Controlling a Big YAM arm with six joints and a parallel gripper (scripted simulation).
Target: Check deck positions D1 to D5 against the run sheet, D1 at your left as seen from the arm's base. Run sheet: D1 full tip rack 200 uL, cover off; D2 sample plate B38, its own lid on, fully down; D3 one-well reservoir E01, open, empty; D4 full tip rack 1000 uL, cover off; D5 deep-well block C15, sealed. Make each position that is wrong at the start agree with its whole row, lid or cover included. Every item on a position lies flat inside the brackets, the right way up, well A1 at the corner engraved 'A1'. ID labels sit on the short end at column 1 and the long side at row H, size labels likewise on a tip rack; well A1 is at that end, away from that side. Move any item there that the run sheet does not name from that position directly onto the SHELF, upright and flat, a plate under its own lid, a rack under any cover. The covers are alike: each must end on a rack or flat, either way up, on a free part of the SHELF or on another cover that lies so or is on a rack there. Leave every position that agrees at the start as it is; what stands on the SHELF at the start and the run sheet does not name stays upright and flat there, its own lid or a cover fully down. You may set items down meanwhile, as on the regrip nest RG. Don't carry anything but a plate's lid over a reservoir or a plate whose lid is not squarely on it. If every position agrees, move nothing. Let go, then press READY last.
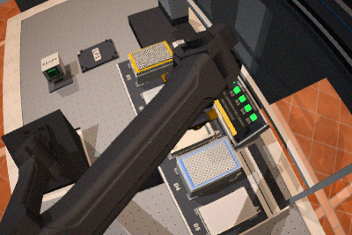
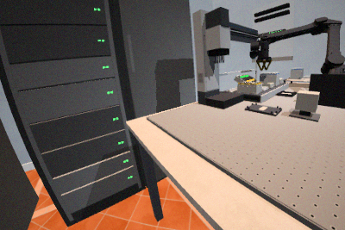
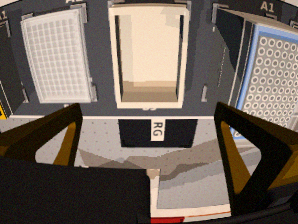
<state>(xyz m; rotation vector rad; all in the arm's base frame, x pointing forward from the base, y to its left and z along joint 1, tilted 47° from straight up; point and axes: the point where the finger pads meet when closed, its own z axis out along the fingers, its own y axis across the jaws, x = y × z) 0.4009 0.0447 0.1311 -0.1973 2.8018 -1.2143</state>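
The blue-framed tip rack is 1 cm ahead of my hand, 12 cm to the right of it and 7 cm below it. Round my hand: one-well reservoir (13 cm below); then yellow-framed tip rack (2 cm behind, 25 cm to the left, 9 cm below); then black regrip nest (16 cm behind, 3 cm to the right, 18 cm below).
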